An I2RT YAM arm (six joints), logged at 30 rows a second.
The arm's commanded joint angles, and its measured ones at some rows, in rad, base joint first. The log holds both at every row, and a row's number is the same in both.
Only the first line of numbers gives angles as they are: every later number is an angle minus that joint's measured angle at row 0.
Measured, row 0:
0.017, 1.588, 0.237, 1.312, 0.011, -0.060
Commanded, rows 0 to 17:
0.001, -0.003, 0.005, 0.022, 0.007, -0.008
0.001, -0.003, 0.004, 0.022, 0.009, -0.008
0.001, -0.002, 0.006, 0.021, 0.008, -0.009
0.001, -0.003, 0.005, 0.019, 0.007, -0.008
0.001, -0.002, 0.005, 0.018, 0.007, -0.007
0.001, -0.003, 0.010, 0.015, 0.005, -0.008
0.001, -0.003, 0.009, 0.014, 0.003, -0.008
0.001, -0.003, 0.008, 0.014, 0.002, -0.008
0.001, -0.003, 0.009, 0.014, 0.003, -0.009
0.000, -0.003, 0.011, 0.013, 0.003, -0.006
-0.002, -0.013, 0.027, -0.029, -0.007, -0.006
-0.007, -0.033, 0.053, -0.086, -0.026, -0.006
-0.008, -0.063, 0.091, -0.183, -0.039, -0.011
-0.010, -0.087, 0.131, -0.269, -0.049, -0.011
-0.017, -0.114, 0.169, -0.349, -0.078, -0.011
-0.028, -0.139, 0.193, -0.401, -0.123, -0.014
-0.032, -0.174, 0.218, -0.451, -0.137, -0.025
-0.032, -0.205, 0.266, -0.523, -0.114, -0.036
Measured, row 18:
-0.027, -0.152, 0.199, -0.305, -0.069, -0.007
